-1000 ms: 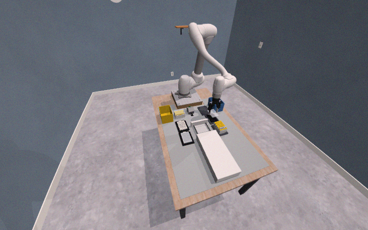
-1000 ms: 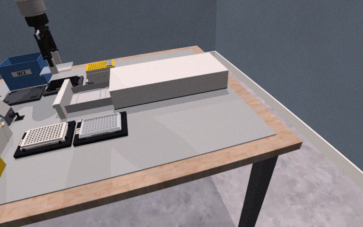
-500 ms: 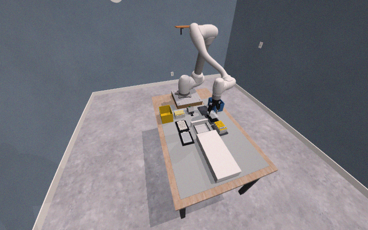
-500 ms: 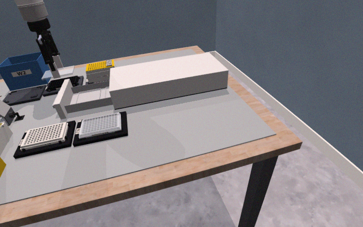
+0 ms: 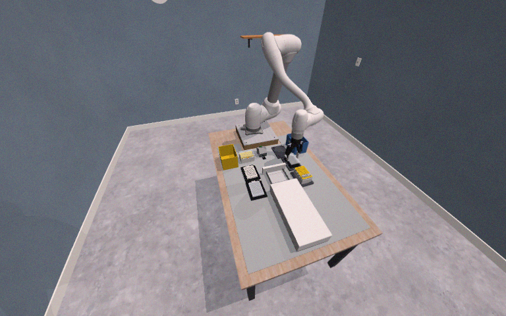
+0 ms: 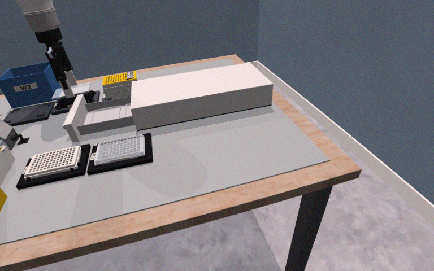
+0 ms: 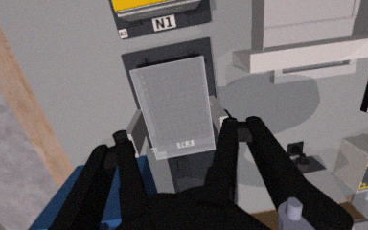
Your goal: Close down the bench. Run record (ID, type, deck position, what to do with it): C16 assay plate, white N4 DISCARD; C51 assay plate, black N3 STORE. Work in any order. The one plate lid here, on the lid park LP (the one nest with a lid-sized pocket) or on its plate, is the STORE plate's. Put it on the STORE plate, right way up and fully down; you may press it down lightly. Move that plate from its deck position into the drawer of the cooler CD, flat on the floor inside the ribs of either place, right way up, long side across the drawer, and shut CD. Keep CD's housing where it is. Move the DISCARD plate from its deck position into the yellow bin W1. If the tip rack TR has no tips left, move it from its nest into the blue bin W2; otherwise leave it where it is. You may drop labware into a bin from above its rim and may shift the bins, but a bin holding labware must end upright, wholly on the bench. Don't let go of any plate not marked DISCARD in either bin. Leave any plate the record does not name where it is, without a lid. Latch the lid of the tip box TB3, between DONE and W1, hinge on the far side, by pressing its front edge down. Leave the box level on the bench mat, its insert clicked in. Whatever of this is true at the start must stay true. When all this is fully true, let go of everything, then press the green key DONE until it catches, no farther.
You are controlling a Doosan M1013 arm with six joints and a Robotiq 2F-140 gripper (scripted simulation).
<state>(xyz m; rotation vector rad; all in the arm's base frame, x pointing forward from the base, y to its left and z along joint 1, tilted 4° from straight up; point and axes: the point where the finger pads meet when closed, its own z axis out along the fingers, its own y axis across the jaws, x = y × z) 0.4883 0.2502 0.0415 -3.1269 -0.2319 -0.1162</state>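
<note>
Now: the black plate 60 mm below my hand. Round my hand: blue bin W2: 200 mm behind, 110 mm to the left, 40 mm below; grey plate lid: 20 mm below; yellow tip rack TR: 170 mm ahead, 10 mm to the left, 20 mm below.
</note>
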